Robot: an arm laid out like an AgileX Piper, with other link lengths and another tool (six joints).
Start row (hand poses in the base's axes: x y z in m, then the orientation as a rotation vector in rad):
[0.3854 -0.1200 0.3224 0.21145 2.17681 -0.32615]
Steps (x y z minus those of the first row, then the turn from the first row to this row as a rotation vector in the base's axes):
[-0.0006 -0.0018 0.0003 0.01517 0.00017 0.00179]
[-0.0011 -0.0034 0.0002 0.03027 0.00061 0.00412]
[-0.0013 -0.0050 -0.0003 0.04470 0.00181 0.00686]
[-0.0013 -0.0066 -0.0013 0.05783 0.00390 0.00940]
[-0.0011 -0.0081 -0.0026 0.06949 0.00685 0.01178]
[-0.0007 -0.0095 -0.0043 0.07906 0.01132 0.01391]
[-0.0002 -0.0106 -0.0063 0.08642 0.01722 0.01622]
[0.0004 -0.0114 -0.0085 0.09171 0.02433 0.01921]
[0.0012 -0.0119 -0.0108 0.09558 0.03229 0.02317]
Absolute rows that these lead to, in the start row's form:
[0.3848 -0.1218 0.3227 0.21795 2.18011 -0.30874]
[0.3843 -0.1234 0.3226 0.22377 2.18359 -0.29112]
[0.3841 -0.1250 0.3221 0.22868 2.18761 -0.27410]
[0.3841 -0.1266 0.3211 0.23297 2.19217 -0.25871]
[0.3843 -0.1281 0.3198 0.23652 2.19725 -0.24512]
[0.3847 -0.1295 0.3181 0.23900 2.20342 -0.23416]
[0.3852 -0.1306 0.3161 0.23987 2.21059 -0.22570]
[0.3858 -0.1314 0.3139 0.23870 2.21862 -0.21928]
[0.3866 -0.1319 0.3116 0.23556 2.22727 -0.21397]

